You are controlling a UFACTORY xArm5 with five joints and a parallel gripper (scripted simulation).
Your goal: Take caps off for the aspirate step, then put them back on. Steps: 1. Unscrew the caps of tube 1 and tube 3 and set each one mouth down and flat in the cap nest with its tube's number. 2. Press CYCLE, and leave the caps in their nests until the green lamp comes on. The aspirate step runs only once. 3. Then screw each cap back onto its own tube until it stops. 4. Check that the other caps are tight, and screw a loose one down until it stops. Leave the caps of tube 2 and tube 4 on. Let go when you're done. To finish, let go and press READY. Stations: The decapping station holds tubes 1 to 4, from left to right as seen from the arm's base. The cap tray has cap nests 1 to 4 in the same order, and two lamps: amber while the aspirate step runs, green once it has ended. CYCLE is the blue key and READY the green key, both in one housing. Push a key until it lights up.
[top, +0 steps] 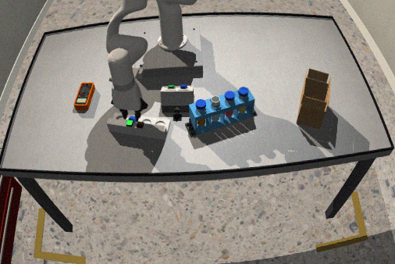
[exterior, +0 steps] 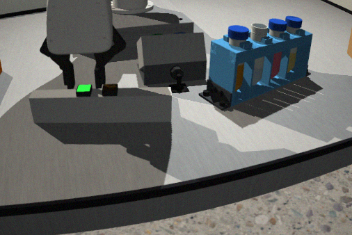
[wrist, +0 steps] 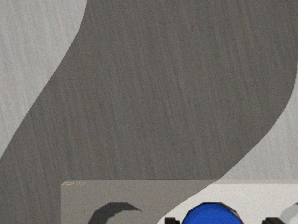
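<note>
Now: the blue cap 1 cm behind my hand, 35 cm to the left of it and 6 cm above it. The rest, counted from my hand: blue key: 11 cm behind, 19 cm to the left, 2 cm above; then green key: 11 cm behind, 14 cm to the left, 2 cm above; then grey key housing: 9 cm behind, 17 cm to the left.
</note>
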